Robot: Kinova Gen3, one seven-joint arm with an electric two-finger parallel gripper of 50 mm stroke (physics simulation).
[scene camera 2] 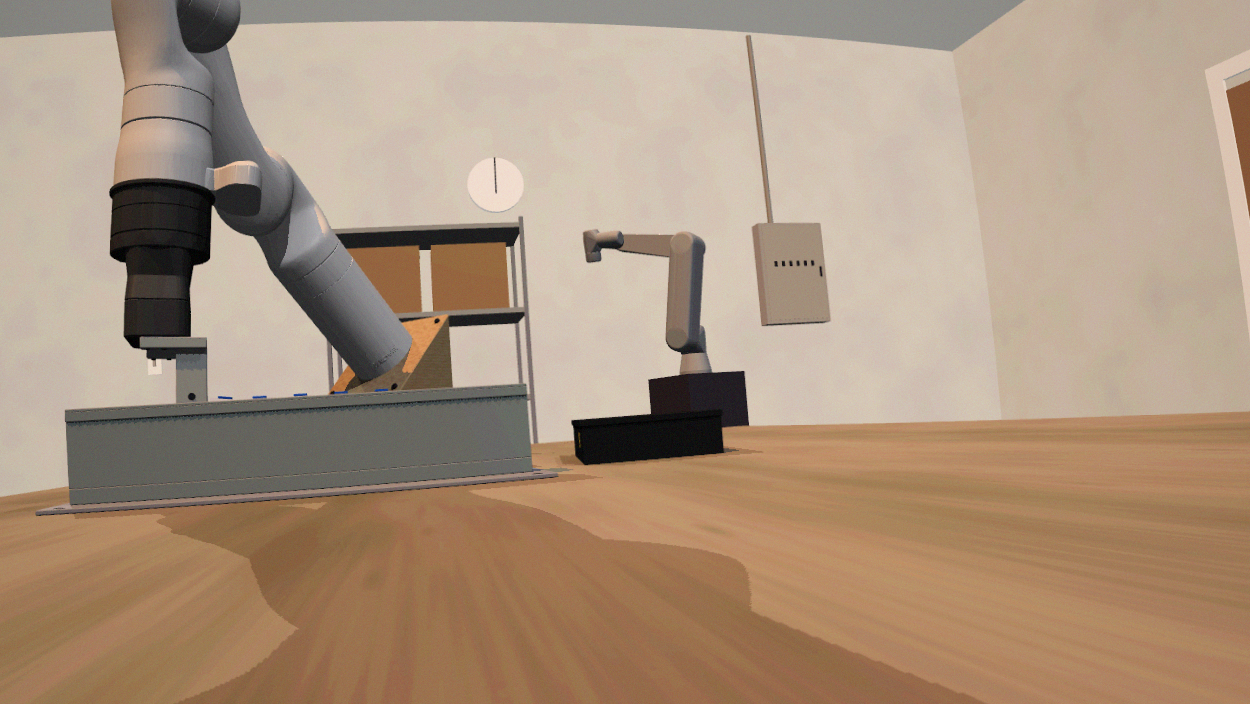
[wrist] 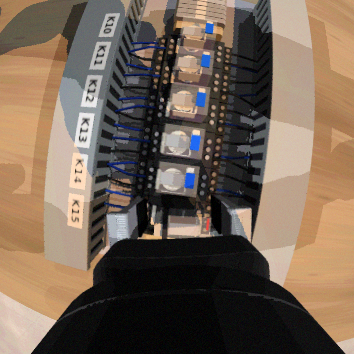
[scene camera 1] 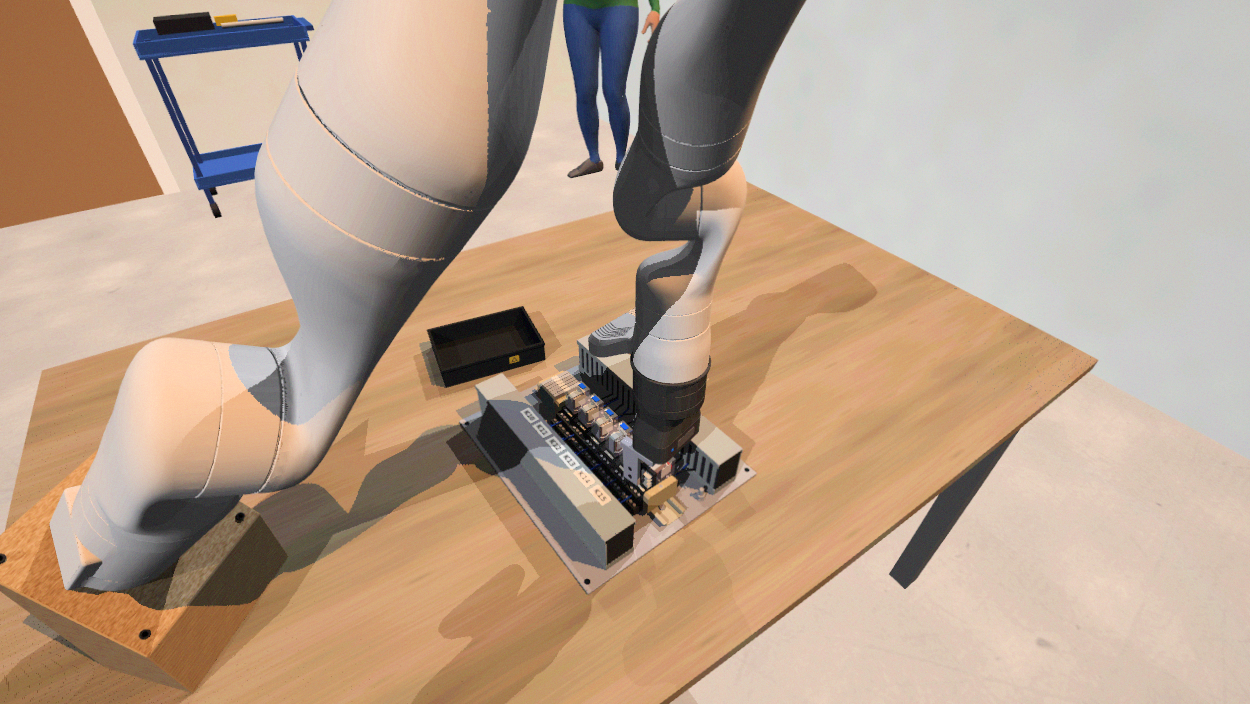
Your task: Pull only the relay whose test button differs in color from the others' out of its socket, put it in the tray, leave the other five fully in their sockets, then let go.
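Pixels of known places: gripper, fingertip midpoint: (wrist: 178, 210) (scene camera 1: 647, 464); arm's base at its link origin: (scene camera 2: 384, 355) (scene camera 1: 124, 537).
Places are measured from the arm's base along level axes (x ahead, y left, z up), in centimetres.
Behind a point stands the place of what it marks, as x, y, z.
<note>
The relay with the red test button (wrist: 185, 226) @(44.0, -27.6, -8.0) sits at the near end of the row, by label K15, in the wrist view. It looks upright in the row; its base is hidden. The other relays (wrist: 179, 141) @(44.1, -21.4, -7.2) (scene camera 1: 603, 421) @(44.1, -19.0, -7.2) have blue buttons and stand in their sockets along the row. My gripper (wrist: 178, 210) @(43.6, -26.6, -9.3) (scene camera 1: 656, 467) @(43.6, -26.6, -9.3) is open and low over the row, with one finger on each side of the red-button relay and nothing gripped. In the second scene view the near finger's tip is hidden behind the duct. The black tray (scene camera 1: 481, 368) @(44.0, 5.7, -12.2) (scene camera 2: 651, 439) @(55.6, 6.2, -12.4) stands beyond the row's far end.
A labelled grey duct (scene camera 1: 559, 480) @(34.2, -20.9, -7.7) (wrist: 65, 165) @(35.3, -22.3, -7.7) runs along one side of the row, and a second grey duct (wrist: 290, 125) @(52.9, -20.7, -7.7) (scene camera 2: 297, 446) @(55.2, -20.4, -10.9) along the other. Wires and dark sockets lie between them. A tan block (scene camera 1: 662, 491) @(42.3, -29.8, -10.4) is at the row's near end.
</note>
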